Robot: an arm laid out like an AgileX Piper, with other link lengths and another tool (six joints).
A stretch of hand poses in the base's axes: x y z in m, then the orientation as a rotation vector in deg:
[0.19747 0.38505 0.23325 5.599 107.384 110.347]
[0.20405 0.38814 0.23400 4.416 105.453 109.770]
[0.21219 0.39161 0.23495 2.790 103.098 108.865]
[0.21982 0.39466 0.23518 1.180 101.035 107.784]
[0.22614 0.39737 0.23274 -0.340 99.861 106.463]
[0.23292 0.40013 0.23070 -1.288 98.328 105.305]
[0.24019 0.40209 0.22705 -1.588 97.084 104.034]
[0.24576 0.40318 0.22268 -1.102 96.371 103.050]
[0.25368 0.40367 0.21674 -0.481 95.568 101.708]
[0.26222 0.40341 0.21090 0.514 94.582 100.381]
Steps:
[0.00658 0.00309 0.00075 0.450 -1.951 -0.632]
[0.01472 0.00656 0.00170 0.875 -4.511 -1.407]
[0.02235 0.00961 0.00193 1.075 -6.972 -2.138]
[0.02867 0.01232 -0.00051 0.717 -8.979 -2.653]
[0.03545 0.01508 -0.00255 0.722 -10.831 -3.499]
[0.04272 0.01704 -0.00620 0.630 -12.226 -4.621]
[0.04829 0.01813 -0.01057 0.552 -12.780 -5.760]
[0.05621 0.01862 -0.01651 0.349 -13.455 -7.224]
[0.06475 0.01836 -0.02235 0.313 -14.017 -8.957]

